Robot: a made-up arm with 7 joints.
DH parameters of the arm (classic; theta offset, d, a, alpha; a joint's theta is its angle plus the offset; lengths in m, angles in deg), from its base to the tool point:
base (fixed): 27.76 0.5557 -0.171 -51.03
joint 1: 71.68 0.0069 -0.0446 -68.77
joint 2: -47.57 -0.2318 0.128 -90
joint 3: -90 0.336 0.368 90
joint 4: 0 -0.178 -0.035 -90
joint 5: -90 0.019 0.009 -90
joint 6: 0 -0.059 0.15 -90
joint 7: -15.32 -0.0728 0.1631 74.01
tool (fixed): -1 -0.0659 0 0
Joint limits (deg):
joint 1: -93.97..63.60
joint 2: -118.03..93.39
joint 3: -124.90..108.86
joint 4: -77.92..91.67
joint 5: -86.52..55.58
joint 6: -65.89..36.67
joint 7: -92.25..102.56
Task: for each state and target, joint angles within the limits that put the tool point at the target. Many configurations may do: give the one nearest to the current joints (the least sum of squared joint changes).
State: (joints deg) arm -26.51 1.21 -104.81 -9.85 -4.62 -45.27 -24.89
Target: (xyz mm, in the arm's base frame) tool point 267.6 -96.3 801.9
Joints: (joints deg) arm -70.80 -46.41 -112.19 26.41 -29.14 -15.67 -7.33
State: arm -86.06 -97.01 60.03 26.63 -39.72 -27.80 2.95
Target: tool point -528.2 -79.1 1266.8
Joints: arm -93.97 -112.55 61.98 3.41 -45.77 -53.12 3.73
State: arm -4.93 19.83 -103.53 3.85 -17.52 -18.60 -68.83
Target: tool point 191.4 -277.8 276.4
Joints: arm -9.10 15.78 -96.45 22.14 -40.18 2.56 -58.82
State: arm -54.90 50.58 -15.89 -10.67 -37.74 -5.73 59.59
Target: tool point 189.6 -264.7 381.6
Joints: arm -68.38 41.07 -12.51 10.71 -35.93 9.00 54.45
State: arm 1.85 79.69 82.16 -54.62 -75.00 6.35 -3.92
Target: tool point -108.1 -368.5 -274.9
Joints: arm 14.75 50.71 67.21 -73.22 -65.41 -8.56 -9.46
